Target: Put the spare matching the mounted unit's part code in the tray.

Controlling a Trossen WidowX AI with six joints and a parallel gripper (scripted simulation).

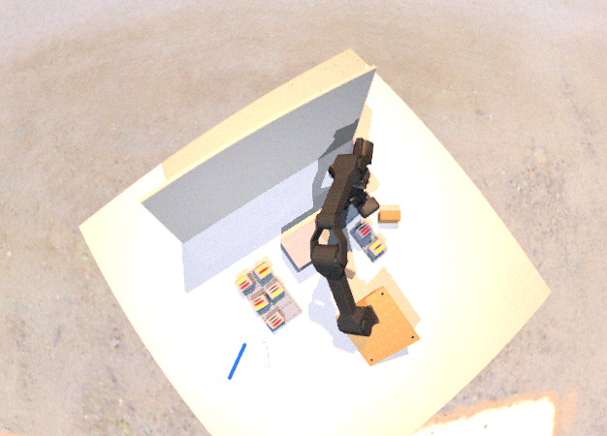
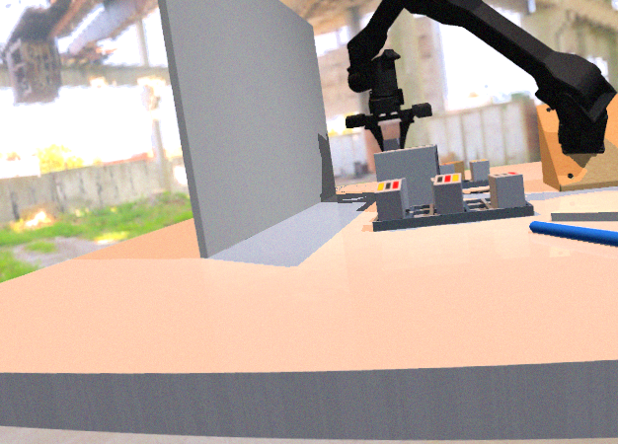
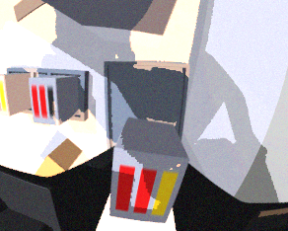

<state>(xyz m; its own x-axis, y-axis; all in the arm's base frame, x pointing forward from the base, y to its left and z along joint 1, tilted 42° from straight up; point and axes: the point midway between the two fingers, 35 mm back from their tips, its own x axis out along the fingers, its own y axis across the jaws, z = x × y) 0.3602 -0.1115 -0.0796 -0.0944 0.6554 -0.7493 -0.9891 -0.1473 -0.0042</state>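
Now: gripper tip 80 mm above the tray. From my gripper tip the other things lie so: mounted unit 70 mm behind, 180 mm to the left, 40 mm below; then tan block 110 mm behind, 100 mm to the right, 60 mm below; then grey spare 20 mm above.
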